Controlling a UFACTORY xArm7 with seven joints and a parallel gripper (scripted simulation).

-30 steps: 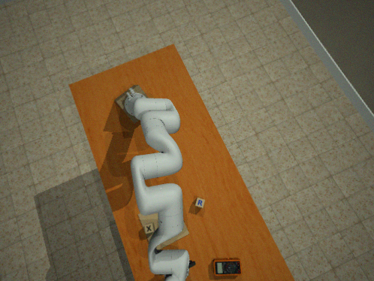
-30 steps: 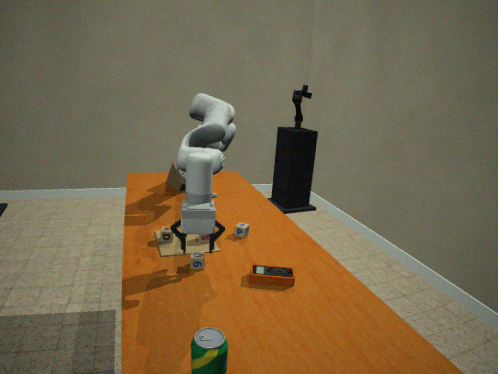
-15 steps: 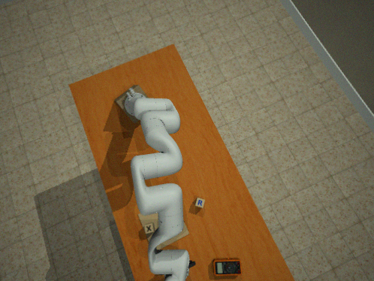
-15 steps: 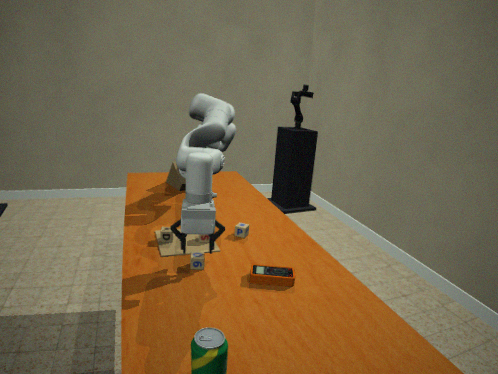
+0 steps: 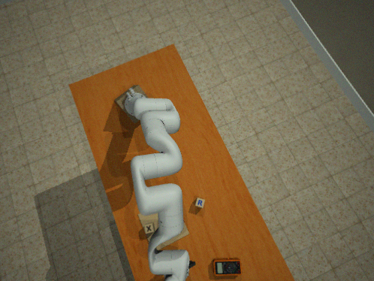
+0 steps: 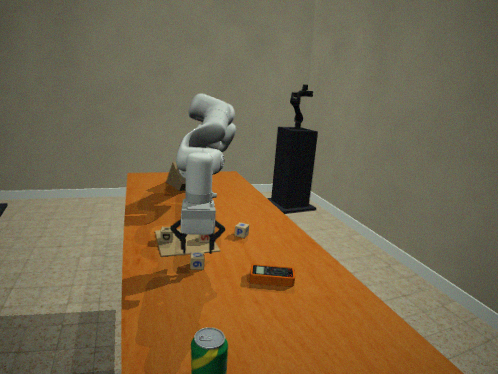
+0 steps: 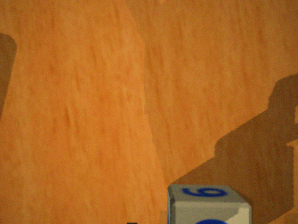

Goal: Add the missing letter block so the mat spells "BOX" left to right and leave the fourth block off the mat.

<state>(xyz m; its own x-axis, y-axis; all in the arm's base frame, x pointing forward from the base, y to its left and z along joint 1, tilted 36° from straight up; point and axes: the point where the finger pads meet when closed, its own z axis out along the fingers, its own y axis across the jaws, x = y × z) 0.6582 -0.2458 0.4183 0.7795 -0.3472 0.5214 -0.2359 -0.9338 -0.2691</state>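
My hand is 18 cm past the tan mat, 6 cm above it and 1 cm to the right of it. Also, from my hand: orange multimeter 19 cm to the left, 14 cm ahead, 5 cm below; then green soda can 44 cm ahead, 12 cm to the right.
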